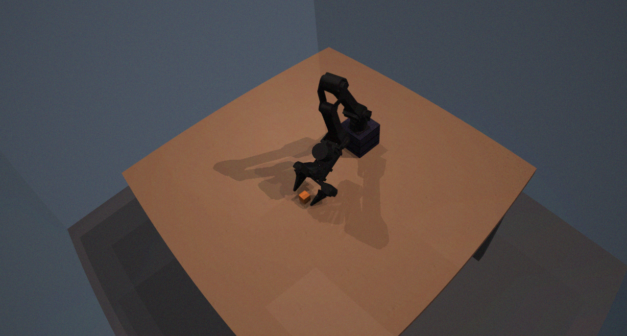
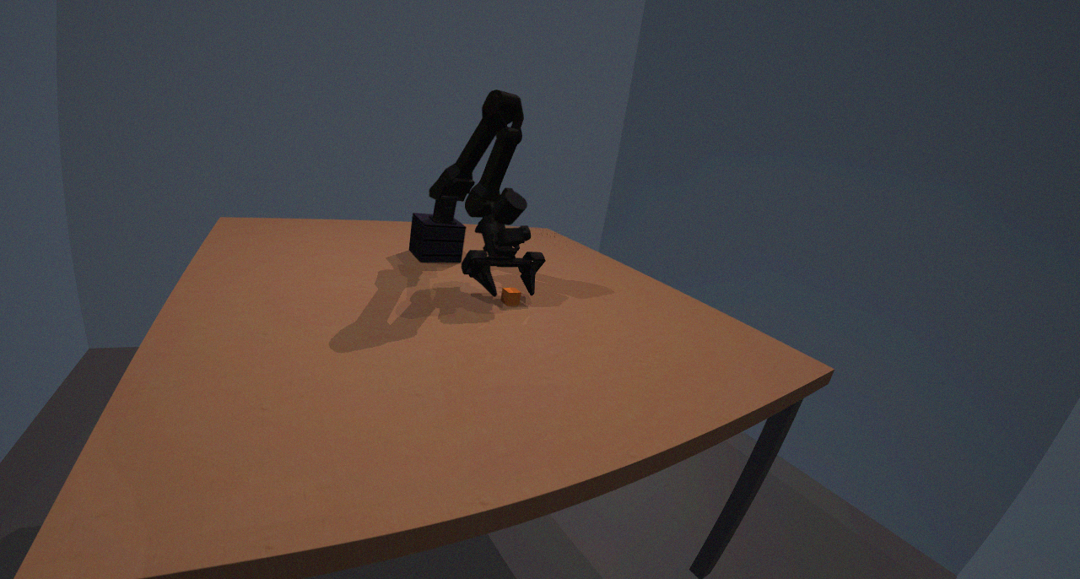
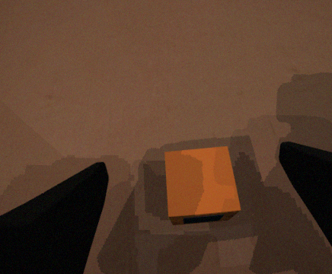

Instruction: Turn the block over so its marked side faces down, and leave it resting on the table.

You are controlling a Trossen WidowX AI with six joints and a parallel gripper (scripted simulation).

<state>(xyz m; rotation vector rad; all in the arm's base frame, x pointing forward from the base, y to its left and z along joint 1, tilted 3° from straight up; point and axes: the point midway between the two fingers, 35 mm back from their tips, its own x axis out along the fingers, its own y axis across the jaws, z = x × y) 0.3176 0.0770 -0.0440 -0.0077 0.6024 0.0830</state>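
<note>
The orange block lies 20 mm behind my gripper tip and 10 mm below it.
</note>
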